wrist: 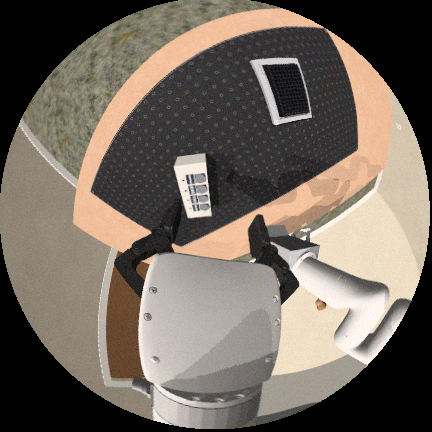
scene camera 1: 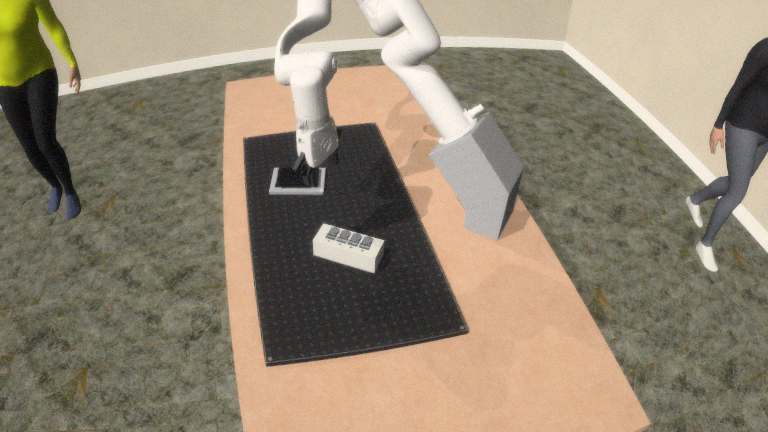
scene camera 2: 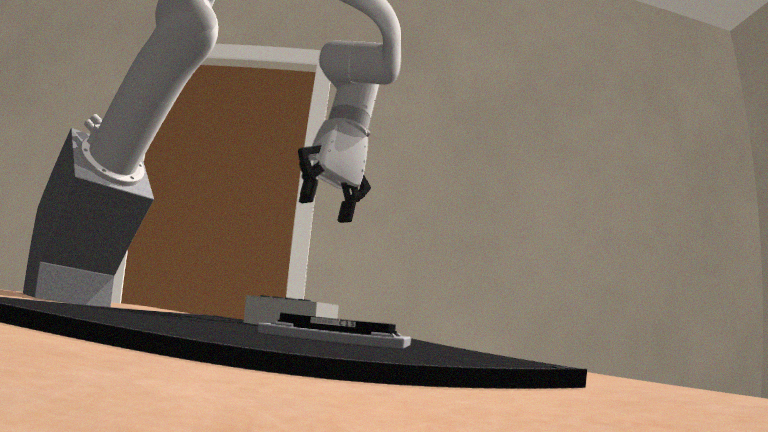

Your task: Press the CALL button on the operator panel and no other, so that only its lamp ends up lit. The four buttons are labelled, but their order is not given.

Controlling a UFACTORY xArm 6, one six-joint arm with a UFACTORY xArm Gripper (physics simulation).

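Frame: origin at the arm's base, x left, y back, z up, level; centimetres.
Where they show: gripper, fingertip midpoint: [wrist: 217, 214] [scene camera 1: 321, 173] [scene camera 2: 325, 212]; arm's base at its link origin: [wrist: 302, 268] [scene camera 1: 459, 132] [scene camera 2: 111, 162].
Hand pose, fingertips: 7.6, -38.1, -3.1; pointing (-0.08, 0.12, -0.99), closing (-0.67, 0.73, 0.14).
Things, the pixels of their top centre, and the offset from my fingertips, as dx, dy, dz. Level surfaces: height alone.
- white box at its top centre: [scene camera 2: 291, 298] [wrist: 194, 194] [scene camera 1: 348, 239] +8.5, +5.0, -14.9
- grey-rimmed tray at its top centre: [scene camera 2: 339, 328] [wrist: 288, 88] [scene camera 1: 297, 178] -24.4, -3.9, -18.9
- tan table at its surface level: dz -21.8
The operator panel, a white box [scene camera 1: 343, 258] [scene camera 2: 263, 310] [wrist: 190, 161], stands on the black perforated board [scene camera 1: 343, 317] [scene camera 2: 456, 374] [wrist: 150, 135]. A row of four grey buttons [scene camera 1: 355, 238] [wrist: 202, 189] runs along its top, with small marks beside them. Their labels are too small to read, and no lamp looks lit. My gripper [scene camera 2: 325, 211] [wrist: 217, 214] is open and empty. It hangs high above the board, well above the panel and apart from it. In scene camera 1 it shows over the grey-rimmed tray, partly hiding it.
The grey-rimmed tray [scene camera 1: 296, 191] [scene camera 2: 400, 341] [wrist: 292, 120] with a black grid insert lies on the board, apart from the panel. The grey arm pedestal [scene camera 1: 477, 171] [scene camera 2: 85, 214] stands beside the board on the tan table [scene camera 1: 515, 333]. Two people stand on the floor beyond the table.
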